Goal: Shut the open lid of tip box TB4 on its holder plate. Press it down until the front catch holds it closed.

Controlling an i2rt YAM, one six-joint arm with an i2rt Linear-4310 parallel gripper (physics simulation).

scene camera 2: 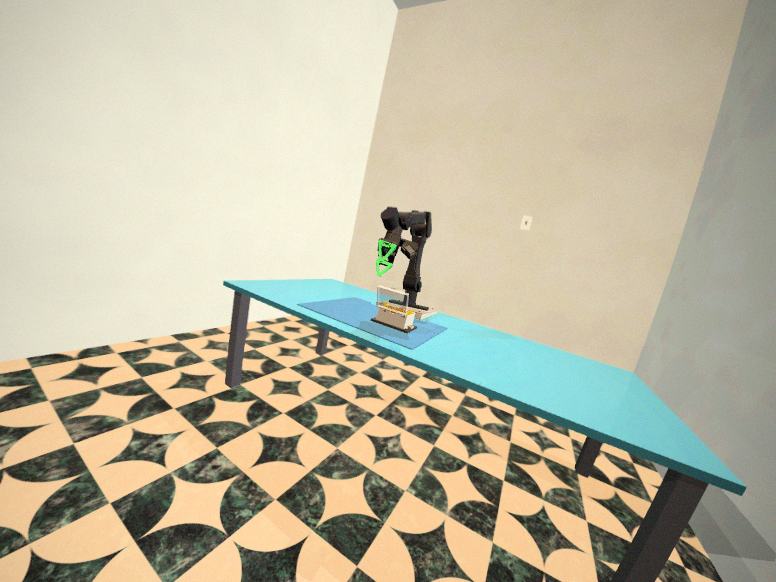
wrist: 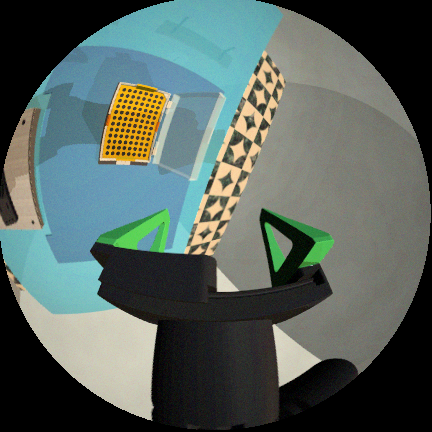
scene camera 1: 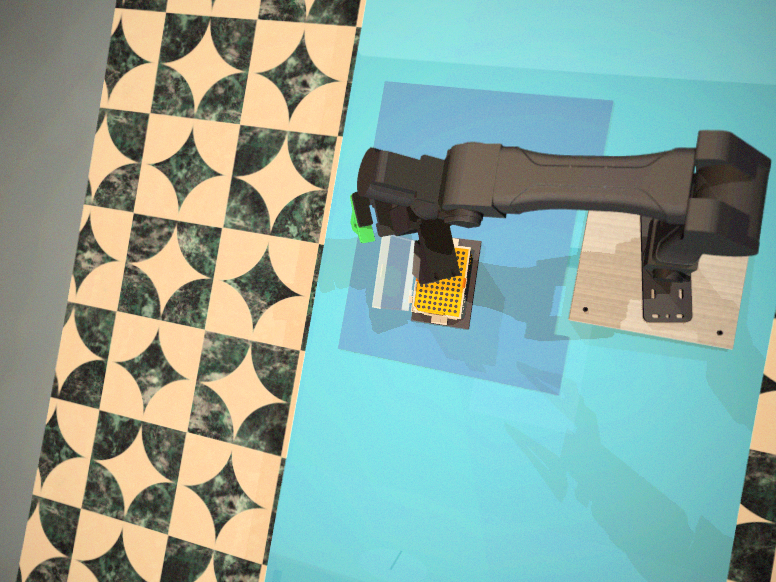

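Where they show: gripper, fingertip midpoint: (scene camera 2: 379,269) (wrist: 214,213) (scene camera 1: 382,220); arm's base, link origin: (scene camera 2: 408,305) (scene camera 1: 664,259).
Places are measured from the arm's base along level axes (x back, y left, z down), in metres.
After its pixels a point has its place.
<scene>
Tip box TB4 (scene camera 1: 440,297) {x -0.354, y 0.058, z -0.042 m} (scene camera 2: 393,315) (wrist: 133,125) {x -0.355, y 0.023, z -0.042 m} stands on its dark holder plate (scene camera 1: 474,275) {x -0.303, y 0.019, z 0.008 m} (scene camera 2: 408,328) {x -0.379, y 0.093, z 0.007 m}, with a yellow perforated rack in its top. Its clear lid (scene camera 1: 393,272) {x -0.425, y 0.017, z -0.085 m} (scene camera 2: 393,296) {x -0.436, y 0.024, z -0.107 m} (wrist: 189,135) {x -0.428, y 0.013, z -0.095 m} stands open, hinged on the box side toward the near table edge. My gripper (wrist: 214,213) {x -0.416, y -0.054, z -0.188 m} is open and empty, its green fingers wide apart. In the second scene view it hangs above the box, over the lid side. In the first scene view the arm hides part of the yellow rack and most of the fingers. The front catch cannot be made out clearly.
A blue mat (scene camera 1: 532,369) {x -0.206, y 0.181, z 0.015 m} (scene camera 2: 338,304) {x -0.301, y -0.244, z 0.015 m} (wrist: 100,235) {x -0.256, y -0.208, z 0.015 m} lies under the box on the turquoise table (scene camera 1: 388,476) {x -0.462, y 0.379, z 0.018 m} (scene camera 2: 532,375) {x -0.457, y 0.528, z 0.018 m}. The arm's wooden base board (scene camera 1: 601,275) {x -0.095, y 0.024, z -0.006 m} (wrist: 19,170) is on the other side of the box from the lid. The table edge runs close beyond the lid.
</scene>
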